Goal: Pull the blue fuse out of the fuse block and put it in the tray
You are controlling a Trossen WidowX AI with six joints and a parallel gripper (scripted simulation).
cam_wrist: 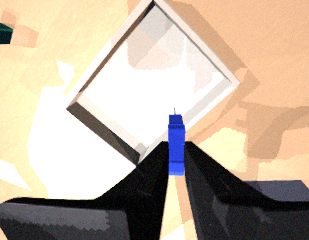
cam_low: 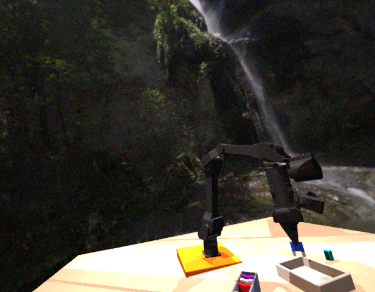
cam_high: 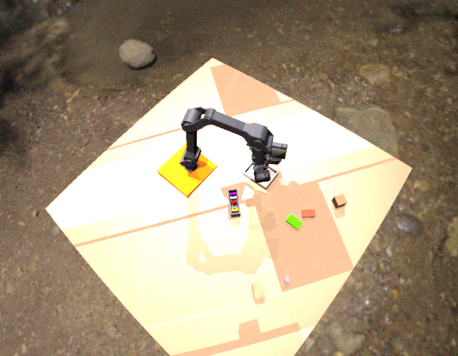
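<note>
Now: gripper tip 10 mm above the blue fuse. The rest, counted from my gripper tip: tray (90 mm below, 30 mm to the left, 10 mm behind); white fuse (150 mm to the right, 70 mm below, 10 mm behind); magenta fuse (140 mm to the right, 70 mm below, 30 mm behind).
</note>
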